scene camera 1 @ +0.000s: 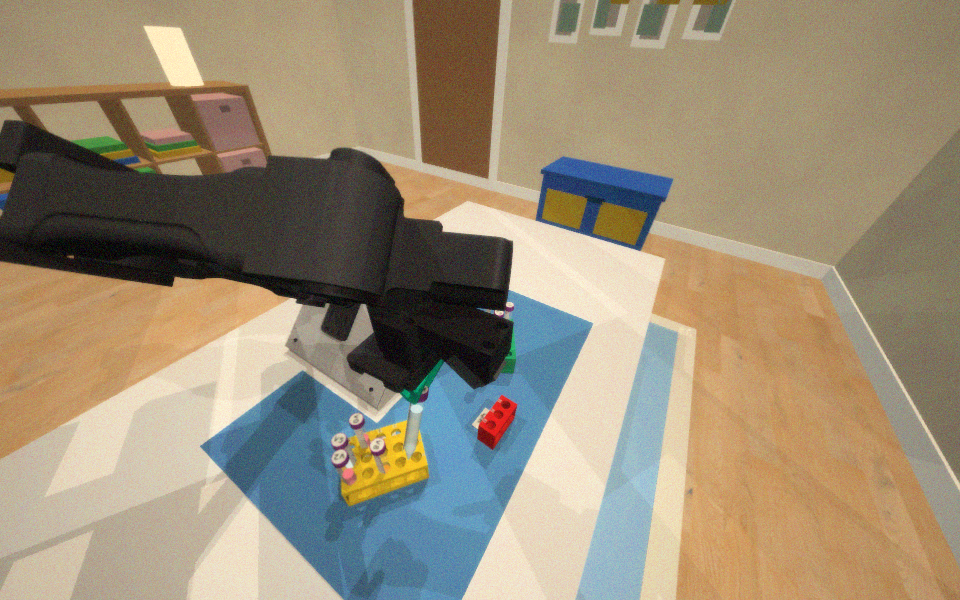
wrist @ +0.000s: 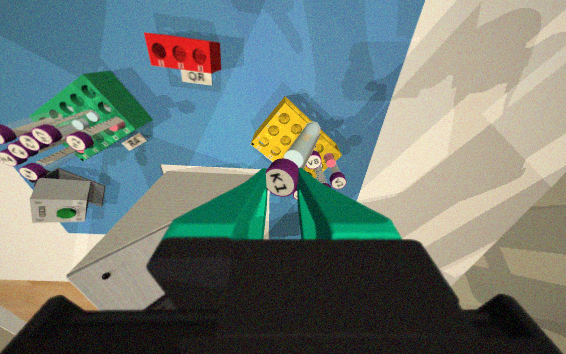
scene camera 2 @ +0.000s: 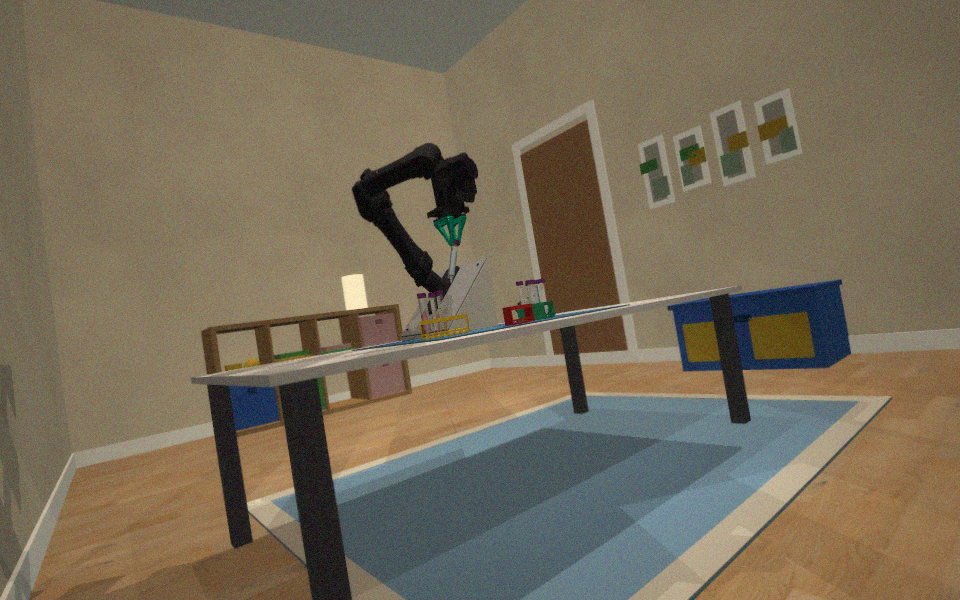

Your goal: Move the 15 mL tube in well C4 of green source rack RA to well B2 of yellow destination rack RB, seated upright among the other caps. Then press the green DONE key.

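Frame: origin at the arm's base, x ahead, y left, z up, level; metres.
Where they show: gripper, fingertip midpoint: (scene camera 1: 417, 394) (wrist: 282, 176) (scene camera 2: 454, 245).
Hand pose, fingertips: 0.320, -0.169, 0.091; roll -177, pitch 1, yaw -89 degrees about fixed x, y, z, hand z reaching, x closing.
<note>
Things, the pixels of their top centre, and the offset from my fingertips, as dx, dy, dz. "spot": a spot on its surface instead. Level surfaces: height alone.
- clear tube, top centre: (wrist: 311, 186) (scene camera 1: 409, 399) (scene camera 2: 449, 239) +0.003, -0.017, +0.016
- yellow rack, top centre: (wrist: 297, 150) (scene camera 1: 382, 452) (scene camera 2: 443, 317) -0.070, -0.024, -0.186
- green rack, top centre: (wrist: 82, 123) (scene camera 1: 496, 336) (scene camera 2: 535, 303) -0.033, +0.307, -0.186
- green key, surface spot: (wrist: 66, 213) spot: -0.207, +0.416, -0.167
- grey box, top centre: (wrist: 42, 215) -0.198, +0.440, -0.153
- red three-hole rack, top centre: (wrist: 179, 53) (scene camera 1: 498, 414) (scene camera 2: 517, 305) +0.061, +0.135, -0.186
- blue mat, surface height: dz -0.236
My gripper (scene camera 1: 423, 387) (scene camera 2: 452, 241) (wrist: 282, 176) has green fingers shut on the purple cap of a clear tube (scene camera 1: 412, 433) (scene camera 2: 453, 261) (wrist: 306, 142), marked K1. The tube hangs slightly tilted over the yellow rack (scene camera 1: 385, 488) (wrist: 284, 106); in scene camera 2 its lower end shows above the rack. Several purple-capped tubes stand in the yellow rack. The green rack (scene camera 1: 508, 362) (scene camera 2: 543, 309) (wrist: 125, 105), labelled RA, holds several tubes and is partly hidden by the arm in scene camera 1. The green key (wrist: 66, 213) shows on a grey box (wrist: 45, 192).
A red three-hole rack (scene camera 1: 488, 433) (scene camera 2: 517, 314) (wrist: 212, 55), labelled QR, sits on the blue mat (scene camera 1: 453, 523). A large grey slanted panel (scene camera 1: 329, 353) (scene camera 2: 470, 297) (wrist: 150, 210) stands beside the arm. The white table's edge (scene camera 2: 396, 355) shows in scene camera 2.
</note>
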